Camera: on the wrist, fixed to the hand. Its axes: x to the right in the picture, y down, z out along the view.
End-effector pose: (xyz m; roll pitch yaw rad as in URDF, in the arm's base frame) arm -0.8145 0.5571 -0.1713 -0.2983 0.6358 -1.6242
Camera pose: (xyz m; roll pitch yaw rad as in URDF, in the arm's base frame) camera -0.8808 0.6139 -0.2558 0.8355 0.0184 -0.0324
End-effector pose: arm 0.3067 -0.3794 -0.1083 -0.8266 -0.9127 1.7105
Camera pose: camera 0.4093 -0.3196 -0.1337 -0.7891 0.3335 2.8282
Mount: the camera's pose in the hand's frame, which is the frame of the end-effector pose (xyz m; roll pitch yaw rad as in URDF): 0.0074 -0.0369 -0.1155 0.1978 -0.2710 1.5770
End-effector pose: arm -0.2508 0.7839 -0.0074 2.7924 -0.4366 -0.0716
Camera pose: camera -0.2793 0.8603 0.0826 -2.5040 -0.0683 -1.6809
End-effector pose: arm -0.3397 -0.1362 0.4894 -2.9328 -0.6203 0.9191
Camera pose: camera -0.3882 -0.1798 0.5919 -2.2661 0.3888 -0.3630
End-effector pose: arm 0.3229 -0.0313 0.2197 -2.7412 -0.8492 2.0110
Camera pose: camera 0.3694 -0.1042 0.3050 -1.9761 0.4284 0.9743
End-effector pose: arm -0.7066 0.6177 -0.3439 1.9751 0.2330 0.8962
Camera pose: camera -0.7947 0.7008 -0.3344 2.9848 -0.8645 -0.4025
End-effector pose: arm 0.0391 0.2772 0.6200 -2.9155 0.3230 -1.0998
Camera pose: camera 0.0687 0.2413 0.7322 2.9744 0.4671 -2.8474
